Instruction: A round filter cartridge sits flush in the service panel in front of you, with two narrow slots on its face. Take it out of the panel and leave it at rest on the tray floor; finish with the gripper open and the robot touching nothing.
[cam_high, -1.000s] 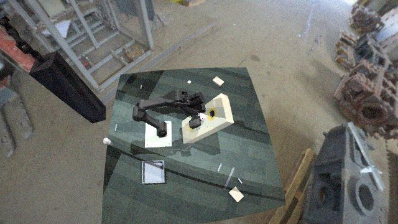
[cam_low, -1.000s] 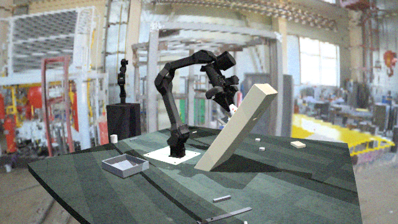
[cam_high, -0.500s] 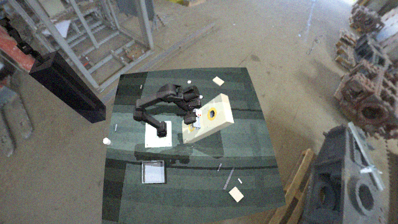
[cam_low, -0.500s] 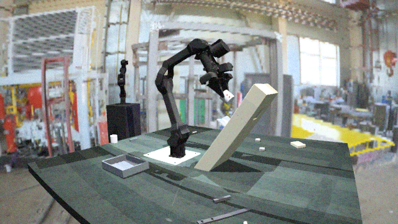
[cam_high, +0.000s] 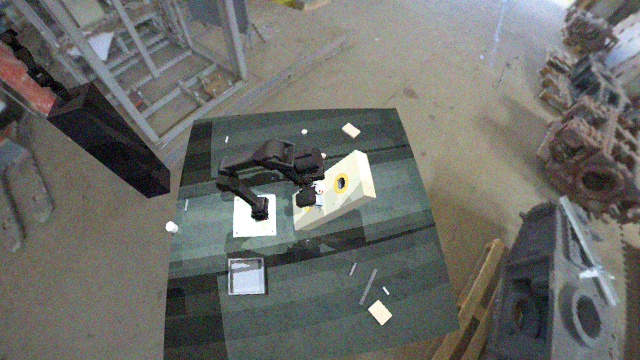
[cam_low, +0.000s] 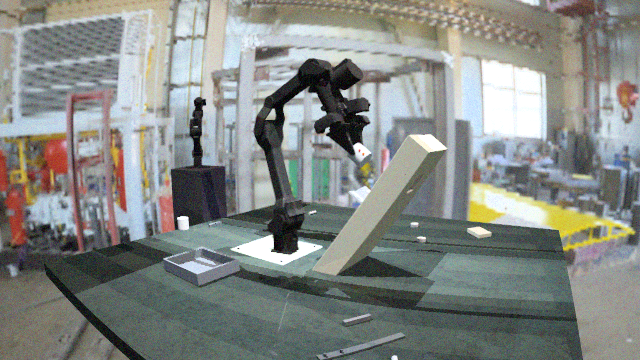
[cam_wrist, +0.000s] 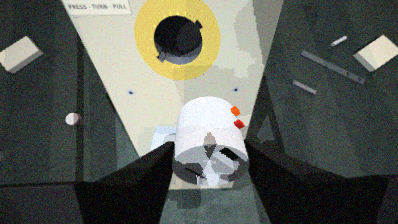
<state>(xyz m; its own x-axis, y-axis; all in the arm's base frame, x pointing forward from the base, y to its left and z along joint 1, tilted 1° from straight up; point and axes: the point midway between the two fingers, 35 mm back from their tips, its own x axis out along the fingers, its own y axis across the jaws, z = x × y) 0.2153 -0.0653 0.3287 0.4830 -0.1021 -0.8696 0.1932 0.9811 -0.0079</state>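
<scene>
My gripper tip is now 360 mm past the grey tray, 290 mm above it and 200 mm to the left of it. Round my gripper tip: tan service panel: 110 mm below, 70 mm ahead, 10 mm to the left; filter cartridge: right at my gripper tip.
</scene>
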